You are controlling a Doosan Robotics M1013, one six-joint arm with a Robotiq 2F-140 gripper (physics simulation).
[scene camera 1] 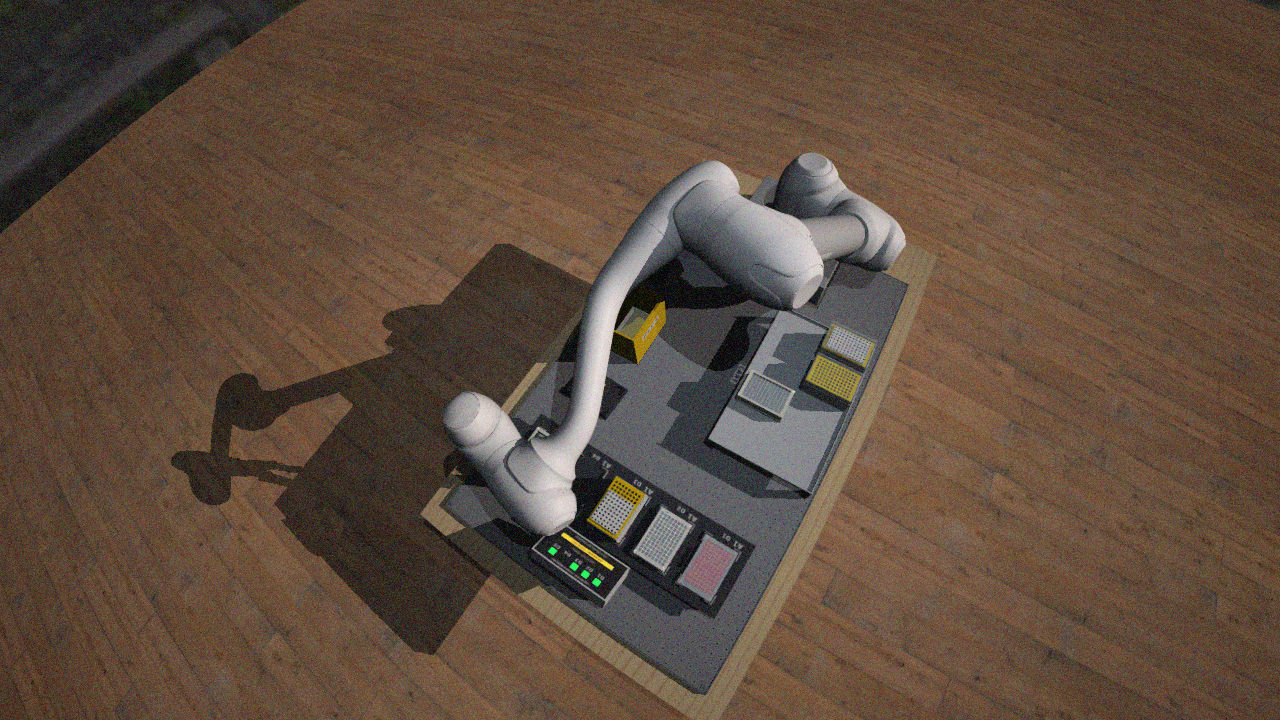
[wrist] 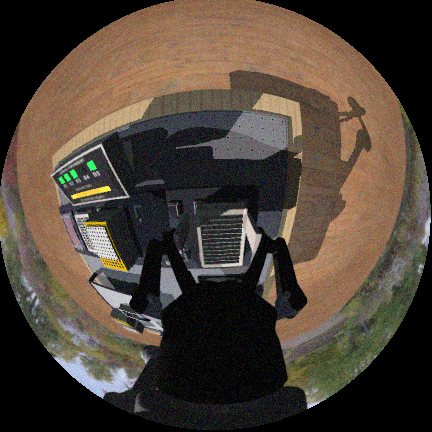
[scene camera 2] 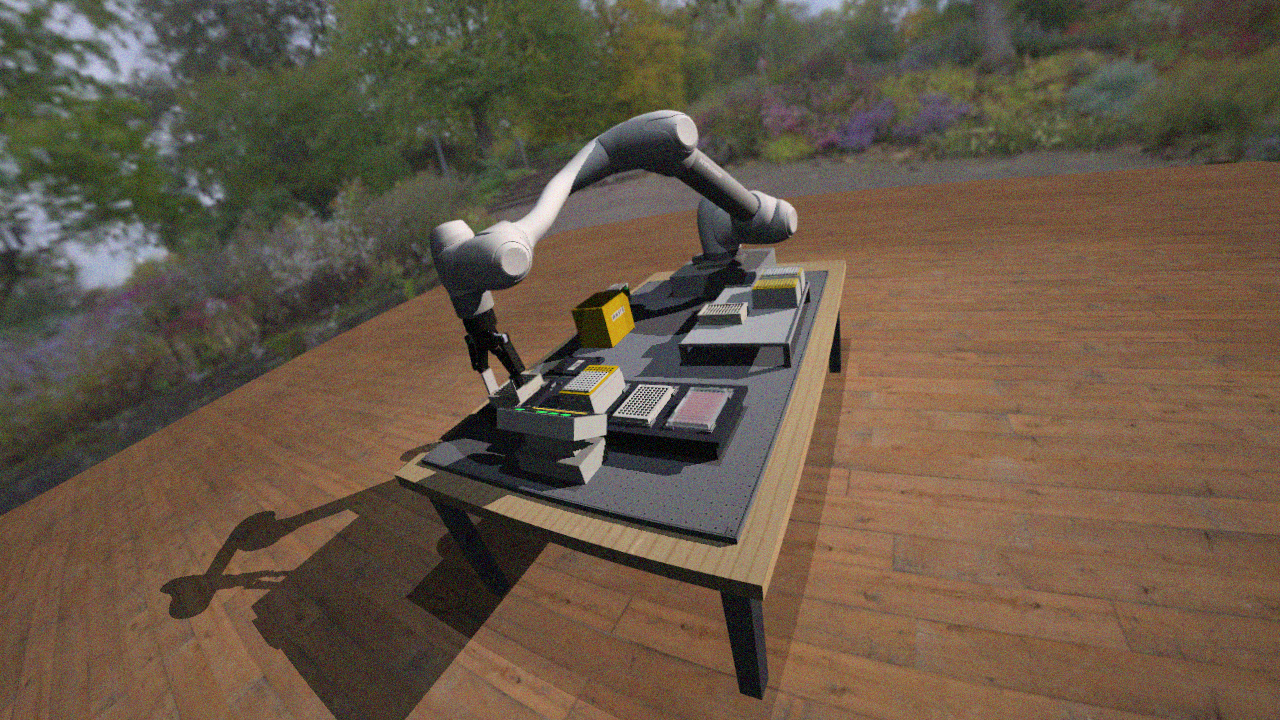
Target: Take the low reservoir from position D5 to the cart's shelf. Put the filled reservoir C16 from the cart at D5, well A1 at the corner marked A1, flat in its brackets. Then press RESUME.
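Places are measured from the arm's base along level axes (x right, y back, z down), in centimetres.
Where they show: gripper, fingertip midpoint: (wrist: 216, 220) (scene camera 2: 508, 396); arm's base at its link origin: (scene camera 2: 724, 261).
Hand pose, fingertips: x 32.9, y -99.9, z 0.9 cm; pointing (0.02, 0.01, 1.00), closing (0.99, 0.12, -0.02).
Each offset is from my fingertips to the top centre of the thing. "spot": to the spot under its first point.
The low reservoir @[dx +0.4, dy +3.8, dz -1.2 cm] (scene camera 2: 519, 390) (wrist: 222, 242), a pale tray with ribbed dark troughs, sits at D5 at the deck's end. My gripper (scene camera 2: 506, 383) (wrist: 216, 220) is around it, partly closed but still open. In the wrist view the right fingertip is close to the reservoir's side, and a gap shows on the left. Whether a finger touches is unclear. A pale reservoir @[dx -44.4, dy +43.7, dz -2.1 cm] (scene camera 1: 766, 394) (scene camera 2: 723, 313) lies on the cart @[dx -51.5, dy +48.6, dz +0.4 cm] (scene camera 1: 774, 447) (scene camera 2: 738, 333); its label is unreadable. The status panel @[spot: dx -24.0, dy -13.5, dz -5.5 cm] (scene camera 1: 581, 565) (wrist: 90, 175) has several green lights and a yellow bar. I cannot make out RESUME.
A yellow-rimmed tip box @[dx -24.2, dy +1.5, dz -4.5 cm] (scene camera 1: 617, 507) (scene camera 2: 591, 386) (wrist: 102, 242), a white plate @[dx -36.6, dy +0.4, dz +0.5 cm] (scene camera 1: 663, 539) (scene camera 2: 643, 404) and a pink plate @[dx -48.9, dy -0.7, dz +0.5 cm] (scene camera 1: 708, 567) (scene camera 2: 699, 408) stand on the deck. Yellow and white boxes @[dx -58.6, dy +53.5, dz -6.0 cm] (scene camera 1: 835, 377) (scene camera 2: 776, 290) stand on the cart. A yellow bin @[dx -3.0, dy +48.7, dz -6.5 cm] (scene camera 1: 640, 333) (scene camera 2: 604, 319) stands behind the deck.
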